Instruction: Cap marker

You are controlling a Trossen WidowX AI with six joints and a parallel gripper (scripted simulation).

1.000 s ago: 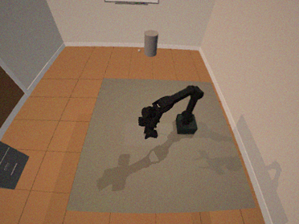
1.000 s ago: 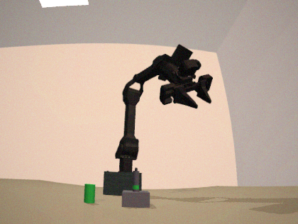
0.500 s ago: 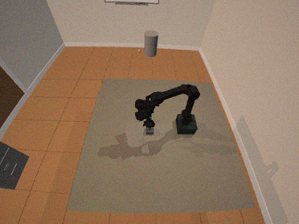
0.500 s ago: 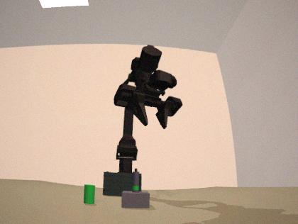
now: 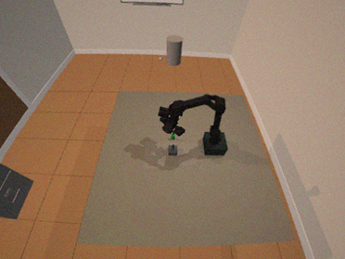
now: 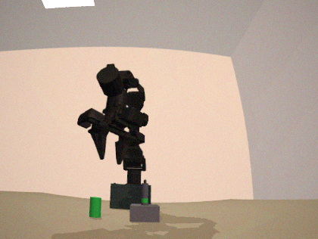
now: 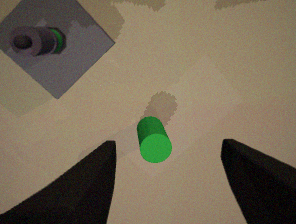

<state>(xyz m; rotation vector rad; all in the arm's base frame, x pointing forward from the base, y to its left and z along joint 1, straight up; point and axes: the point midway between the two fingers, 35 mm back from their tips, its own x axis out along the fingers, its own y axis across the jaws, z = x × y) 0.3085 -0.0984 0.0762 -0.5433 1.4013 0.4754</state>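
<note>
My gripper tip is now 3 cm past the green cap, 3 cm to the left of it and 11 cm above it. From my gripper tip the other things lie so: grey holder block 1 cm behind, 9 cm to the left, 12 cm below.
</note>
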